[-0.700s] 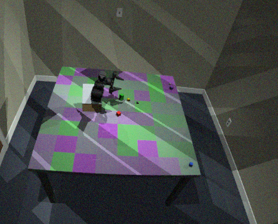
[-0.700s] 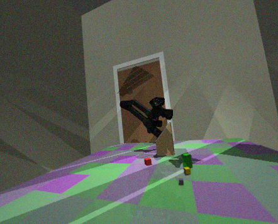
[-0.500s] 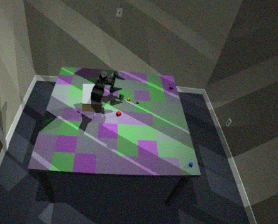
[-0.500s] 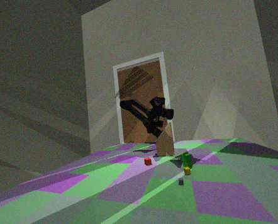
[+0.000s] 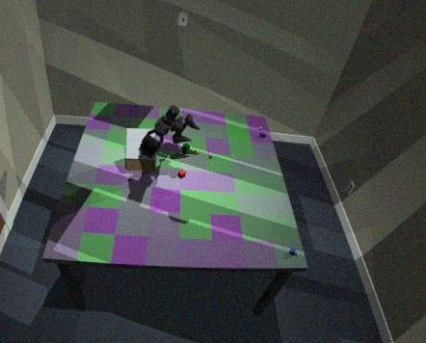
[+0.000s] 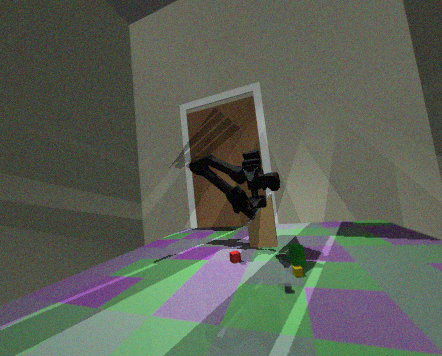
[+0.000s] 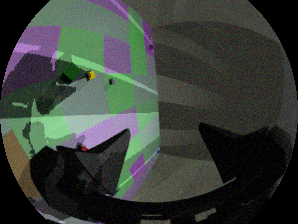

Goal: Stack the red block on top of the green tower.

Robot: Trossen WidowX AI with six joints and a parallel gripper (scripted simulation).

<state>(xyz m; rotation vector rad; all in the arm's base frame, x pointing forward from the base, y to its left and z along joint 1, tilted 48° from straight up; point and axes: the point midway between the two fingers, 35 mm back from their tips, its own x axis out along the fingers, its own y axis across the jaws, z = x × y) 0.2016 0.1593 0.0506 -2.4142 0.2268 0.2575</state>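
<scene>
Right now the red block is 22 cm below my gripper tip, 11 cm to the right of it and 5 cm behind it. Round my gripper tip: yellow block (22 cm below, 11 cm to the left, 2 cm ahead); then dark block (23 cm below, 12 cm ahead, 9 cm to the left); then blue block (58 cm ahead, 55 cm to the right, 22 cm below).
</scene>
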